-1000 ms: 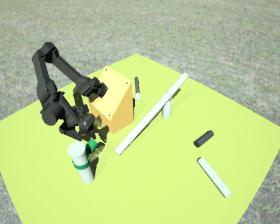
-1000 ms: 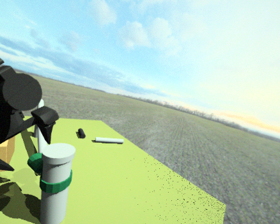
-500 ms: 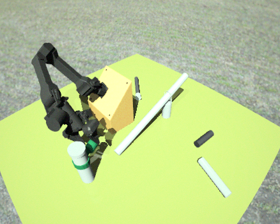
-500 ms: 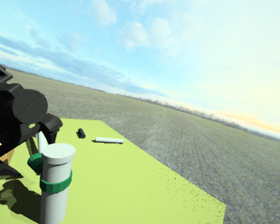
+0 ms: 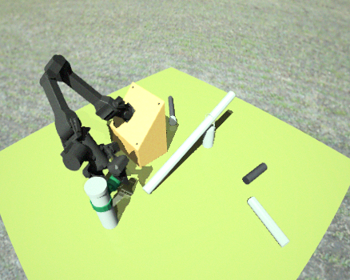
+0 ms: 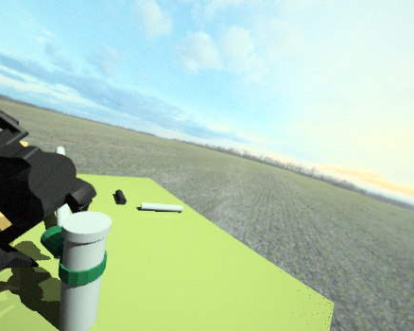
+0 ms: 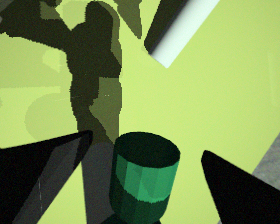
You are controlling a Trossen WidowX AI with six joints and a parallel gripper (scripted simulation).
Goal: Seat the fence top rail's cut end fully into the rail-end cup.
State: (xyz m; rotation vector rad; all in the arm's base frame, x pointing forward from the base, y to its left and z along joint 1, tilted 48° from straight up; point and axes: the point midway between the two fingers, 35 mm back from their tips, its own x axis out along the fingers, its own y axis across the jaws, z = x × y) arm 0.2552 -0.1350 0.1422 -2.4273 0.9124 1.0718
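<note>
Right now my gripper tip is 2 cm to the left of the green rail-end cup and 2 cm below it. Also, from my gripper tip: white tube 37 cm ahead, 35 cm to the left, 9 cm below; then short dark cylinder 19 cm ahead, 48 cm to the left, 9 cm below; then short post 6 cm behind, 45 cm to the left.
</note>
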